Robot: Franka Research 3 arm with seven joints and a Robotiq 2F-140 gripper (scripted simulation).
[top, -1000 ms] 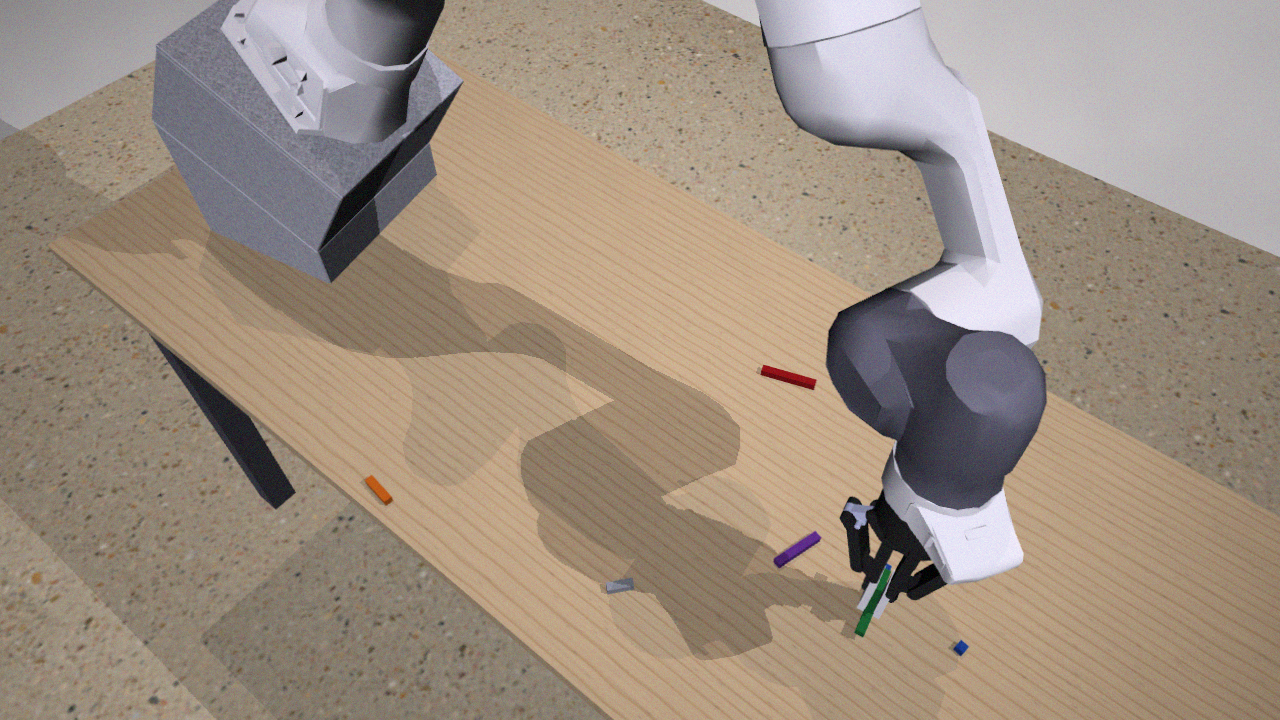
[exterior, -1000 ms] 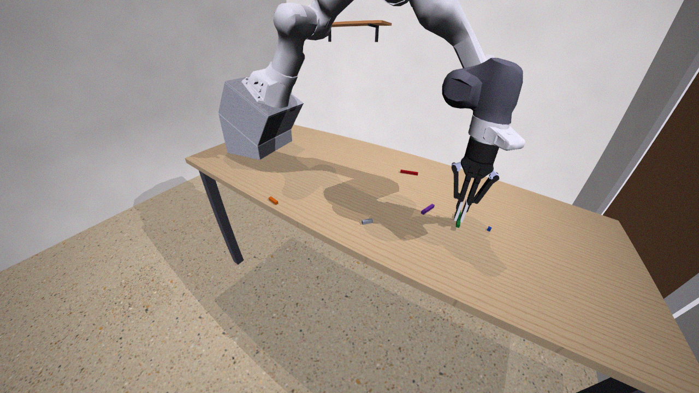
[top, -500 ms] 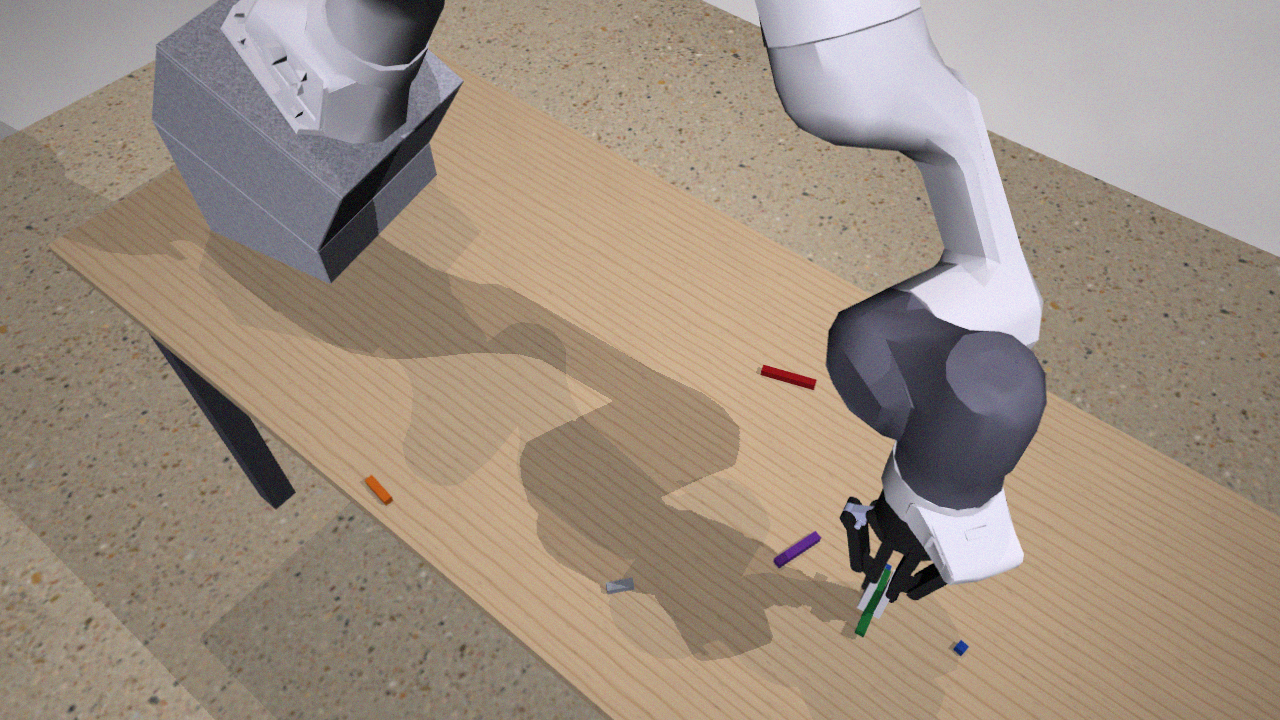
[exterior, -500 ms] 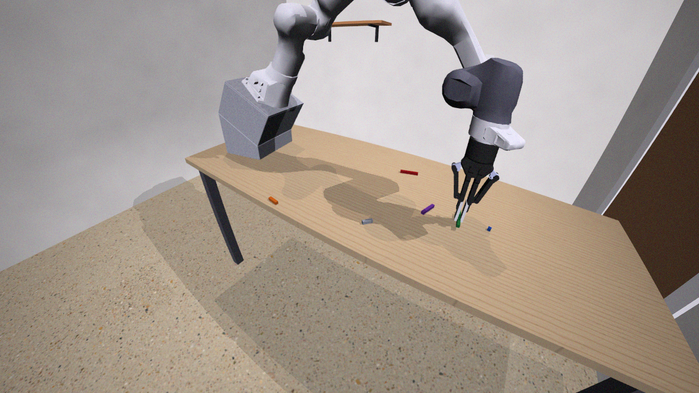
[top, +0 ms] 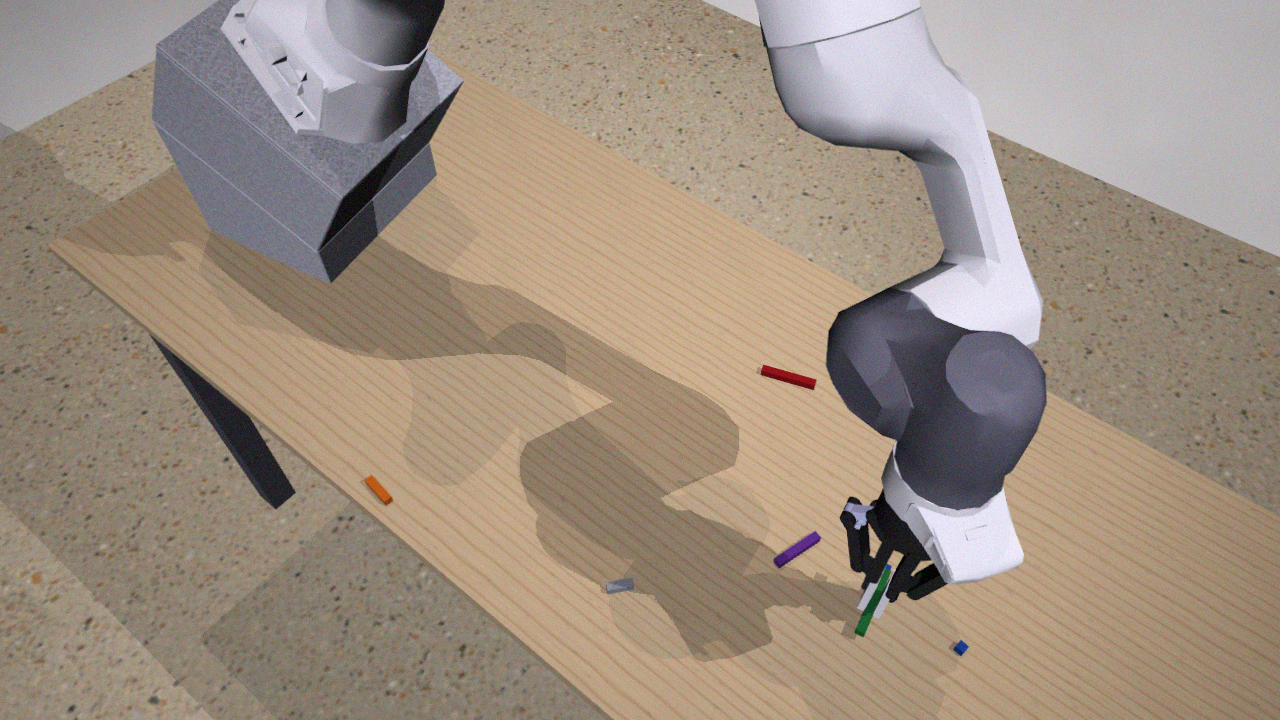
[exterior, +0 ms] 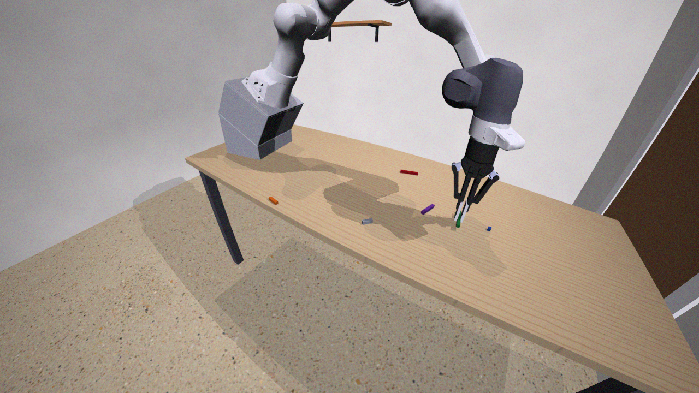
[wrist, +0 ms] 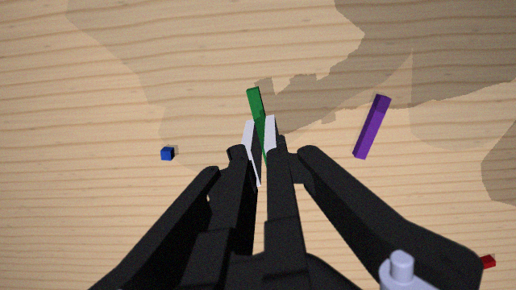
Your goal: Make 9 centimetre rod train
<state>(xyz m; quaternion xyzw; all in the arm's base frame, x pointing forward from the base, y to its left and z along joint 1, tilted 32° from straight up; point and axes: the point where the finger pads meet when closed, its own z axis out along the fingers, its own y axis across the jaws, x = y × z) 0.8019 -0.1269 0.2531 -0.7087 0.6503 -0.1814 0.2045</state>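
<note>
Right now my hand is 30 mm above the green rod. Also, from my hand: red rod (220 mm behind, 210 mm to the left, 40 mm below); purple rod (100 mm behind, 40 mm below, 10 mm to the left); grey rod (240 mm behind, 140 mm to the right, 40 mm below).
</note>
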